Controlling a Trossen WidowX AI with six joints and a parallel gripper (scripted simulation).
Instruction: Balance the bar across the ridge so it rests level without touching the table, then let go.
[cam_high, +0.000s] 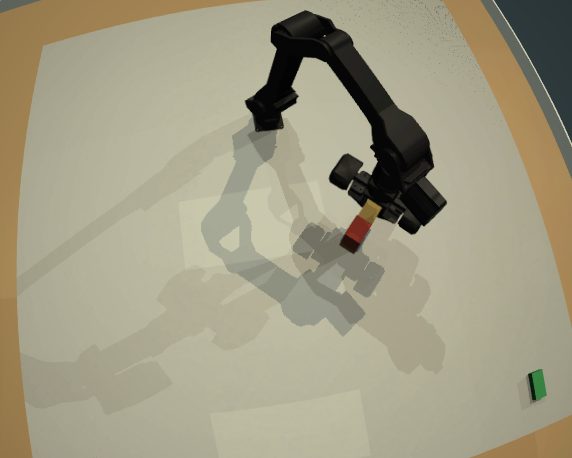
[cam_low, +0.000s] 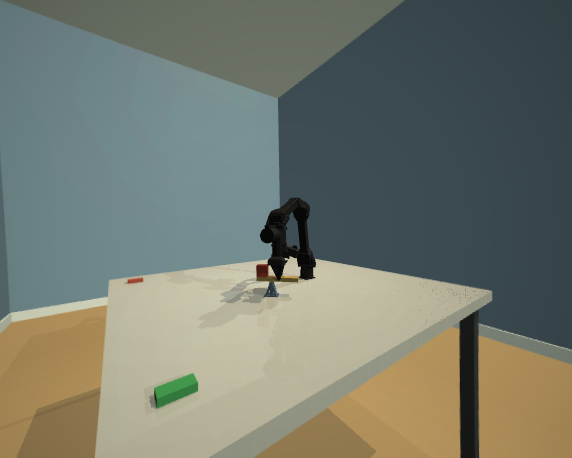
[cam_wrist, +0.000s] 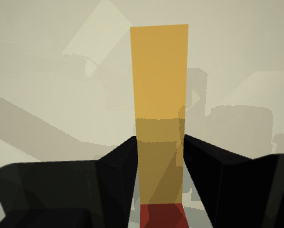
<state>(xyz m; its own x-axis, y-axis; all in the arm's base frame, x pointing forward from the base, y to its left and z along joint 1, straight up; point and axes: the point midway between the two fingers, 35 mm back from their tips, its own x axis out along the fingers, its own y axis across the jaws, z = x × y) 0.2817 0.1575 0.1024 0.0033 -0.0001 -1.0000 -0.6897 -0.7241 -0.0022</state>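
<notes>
Now: the small blue ridge 3 cm ahead of my gripper tip, 2 cm to the right of it and 4 cm below it. From my gripper tip the other things lie so: small flat red piece 46 cm ahead, 66 cm to the right, 6 cm below; then green block 46 cm ahead, 34 cm to the left, 6 cm below.
</notes>
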